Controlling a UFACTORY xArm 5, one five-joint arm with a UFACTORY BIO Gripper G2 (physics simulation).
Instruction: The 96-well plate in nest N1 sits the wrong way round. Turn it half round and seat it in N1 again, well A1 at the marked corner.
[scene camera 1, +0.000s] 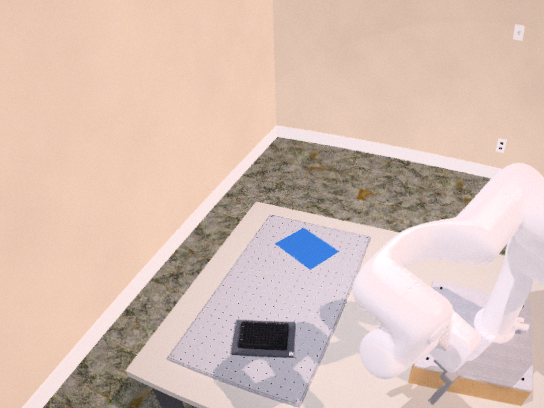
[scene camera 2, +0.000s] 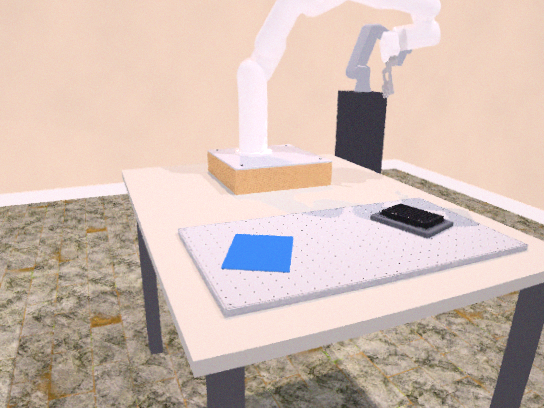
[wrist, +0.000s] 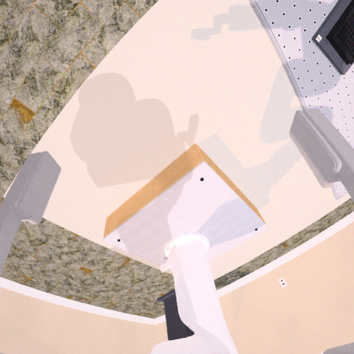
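The black 96-well plate (scene camera 1: 263, 335) (scene camera 2: 412, 216) (wrist: 346, 36) sits in the dark grey nest N1 (scene camera 1: 260, 353) (scene camera 2: 400, 228) (wrist: 328, 54) on the perforated board. It looks flat. A small white mark shows at one nest corner in scene camera 1 and the wrist view. The well lettering is too small to read, so I cannot tell where A1 lies. My gripper (scene camera 2: 388, 94) (wrist: 176, 165) is open and empty, high above the table and well apart from the plate. In scene camera 1 the arm hides part of it.
The perforated board (scene camera 1: 225, 310) (scene camera 2: 325, 270) (wrist: 320, 87) lies on the table (scene camera 1: 165, 345) (scene camera 2: 165, 300) (wrist: 150, 65). A flat blue sheet (scene camera 1: 307, 248) (scene camera 2: 259, 253) lies towards the board's other end. The arm stands on a wooden-sided base (scene camera 1: 470, 384) (scene camera 2: 282, 179) (wrist: 155, 187).
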